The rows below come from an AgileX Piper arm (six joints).
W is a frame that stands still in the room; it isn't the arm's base.
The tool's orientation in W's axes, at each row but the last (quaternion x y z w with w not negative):
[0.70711, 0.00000, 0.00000, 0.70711]
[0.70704, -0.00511, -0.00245, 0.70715]
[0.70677, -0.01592, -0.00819, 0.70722]
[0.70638, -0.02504, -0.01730, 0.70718]
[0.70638, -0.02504, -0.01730, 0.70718]
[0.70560, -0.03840, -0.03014, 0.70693]
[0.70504, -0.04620, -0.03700, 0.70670]
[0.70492, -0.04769, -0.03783, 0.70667]
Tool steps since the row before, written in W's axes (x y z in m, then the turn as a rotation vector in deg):
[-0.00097, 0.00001, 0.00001, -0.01, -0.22, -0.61]
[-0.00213, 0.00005, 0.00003, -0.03, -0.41, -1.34]
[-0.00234, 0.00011, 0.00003, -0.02, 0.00, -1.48]
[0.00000, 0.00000, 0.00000, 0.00, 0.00, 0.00]
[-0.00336, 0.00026, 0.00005, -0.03, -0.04, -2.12]
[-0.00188, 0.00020, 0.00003, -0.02, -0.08, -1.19]
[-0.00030, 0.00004, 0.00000, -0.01, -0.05, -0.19]
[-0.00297, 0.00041, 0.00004, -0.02, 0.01, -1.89]
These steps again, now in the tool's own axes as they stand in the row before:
[-0.00097, 0.00001, -0.00001, -0.01, -0.61, 0.22]
[-0.00213, 0.00004, -0.00003, -0.03, -1.34, 0.41]
[-0.00234, 0.00006, -0.00003, -0.04, -1.48, 0.00]
[0.00000, 0.00000, 0.00000, 0.00, 0.00, 0.00]
[-0.00337, 0.00009, -0.00006, -0.05, -2.12, 0.04]
[-0.00189, 0.00005, -0.00002, -0.03, -1.19, 0.08]
[-0.00030, 0.00000, 0.00000, -0.01, -0.19, 0.05]
[-0.00300, 0.00008, -0.00005, -0.05, -1.89, -0.01]

